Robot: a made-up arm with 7 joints.
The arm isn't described. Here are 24 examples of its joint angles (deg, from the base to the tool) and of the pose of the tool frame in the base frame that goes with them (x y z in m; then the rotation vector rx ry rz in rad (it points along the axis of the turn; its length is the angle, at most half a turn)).
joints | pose
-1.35 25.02 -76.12 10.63 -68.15 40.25 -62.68 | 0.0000 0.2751 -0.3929 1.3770 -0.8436 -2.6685
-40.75 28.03 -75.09 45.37 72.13 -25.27 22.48 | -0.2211 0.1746 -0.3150 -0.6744 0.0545 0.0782
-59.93 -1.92 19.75 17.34 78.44 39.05 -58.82 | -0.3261 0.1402 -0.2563 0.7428 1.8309 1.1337
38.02 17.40 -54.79 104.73 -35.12 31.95 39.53 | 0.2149 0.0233 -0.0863 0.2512 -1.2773 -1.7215
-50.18 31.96 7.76 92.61 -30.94 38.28 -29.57 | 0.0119 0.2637 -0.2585 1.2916 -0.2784 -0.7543
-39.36 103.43 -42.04 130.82 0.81 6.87 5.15 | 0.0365 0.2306 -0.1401 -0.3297 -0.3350 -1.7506
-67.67 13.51 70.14 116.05 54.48 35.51 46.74 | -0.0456 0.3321 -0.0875 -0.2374 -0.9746 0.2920
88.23 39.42 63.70 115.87 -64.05 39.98 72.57 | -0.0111 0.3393 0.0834 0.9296 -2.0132 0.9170
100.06 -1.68 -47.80 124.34 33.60 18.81 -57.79 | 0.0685 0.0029 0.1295 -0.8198 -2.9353 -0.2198
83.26 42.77 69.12 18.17 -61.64 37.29 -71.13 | 0.2601 0.4554 -0.0074 1.4951 -0.1911 1.4641
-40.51 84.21 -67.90 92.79 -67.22 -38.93 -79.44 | -0.0782 0.3137 -0.2121 -0.5931 -1.5367 -1.4372
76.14 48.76 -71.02 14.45 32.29 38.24 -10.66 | 0.3043 0.4112 -0.0577 1.1027 -0.4713 0.1923
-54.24 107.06 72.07 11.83 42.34 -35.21 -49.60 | 0.1380 0.5180 0.0832 2.1333 -1.8064 0.7712
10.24 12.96 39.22 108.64 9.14 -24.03 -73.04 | 0.1706 0.2871 -0.0841 1.1586 -2.0700 1.9764
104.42 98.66 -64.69 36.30 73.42 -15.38 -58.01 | 0.0383 0.5246 0.0643 1.5089 -1.5687 2.0504
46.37 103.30 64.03 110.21 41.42 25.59 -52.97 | -0.0879 0.2282 0.2021 -1.1294 2.1296 -0.8710
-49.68 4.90 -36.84 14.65 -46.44 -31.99 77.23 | -0.2884 0.1368 -0.3000 -2.0378 0.8971 -1.0554
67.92 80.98 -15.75 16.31 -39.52 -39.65 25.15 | 0.0954 0.5366 0.0220 1.2323 -0.7605 -0.8189
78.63 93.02 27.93 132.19 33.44 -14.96 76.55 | -0.0476 0.2005 0.1487 -1.8707 1.1623 2.2056
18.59 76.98 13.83 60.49 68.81 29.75 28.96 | 0.1759 0.4486 0.0291 -0.1109 -1.4956 0.1700
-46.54 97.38 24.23 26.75 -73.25 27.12 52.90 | 0.1235 0.5221 -0.0007 1.2481 1.4668 -0.6222
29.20 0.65 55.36 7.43 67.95 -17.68 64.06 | 0.2171 0.1599 -0.3570 -0.7828 -1.8000 1.6128
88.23 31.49 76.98 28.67 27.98 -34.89 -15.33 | 0.2857 0.4219 0.0137 0.2594 1.6939 -2.3755
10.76 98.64 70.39 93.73 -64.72 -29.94 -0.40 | 0.0268 0.2991 0.2324 -2.6390 0.4989 0.9997
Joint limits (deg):
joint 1: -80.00..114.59
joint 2: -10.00..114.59
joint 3: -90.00..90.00
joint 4: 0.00..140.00
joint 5: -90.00..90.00
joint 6: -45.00..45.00
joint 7: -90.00..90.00
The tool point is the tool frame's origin. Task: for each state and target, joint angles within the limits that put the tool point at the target. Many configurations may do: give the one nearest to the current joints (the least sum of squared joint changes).
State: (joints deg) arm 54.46 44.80 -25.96 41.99 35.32 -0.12 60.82
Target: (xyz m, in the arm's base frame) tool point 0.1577 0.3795 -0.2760
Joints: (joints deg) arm 12.50 48.43 -34.00 33.07 35.32 -0.12 60.82
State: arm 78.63 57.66 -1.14 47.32 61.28 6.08 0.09
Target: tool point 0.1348 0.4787 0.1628
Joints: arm 110.74 62.01 0.02 30.11 61.28 6.08 0.09
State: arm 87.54 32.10 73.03 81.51 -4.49 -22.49 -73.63
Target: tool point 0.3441 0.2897 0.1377
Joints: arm 104.46 8.18 65.24 32.93 -4.49 -22.49 -73.63
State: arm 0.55 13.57 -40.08 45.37 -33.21 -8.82 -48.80
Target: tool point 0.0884 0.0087 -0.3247
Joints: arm -6.48 2.26 -47.65 62.49 -33.21 -8.82 -48.80
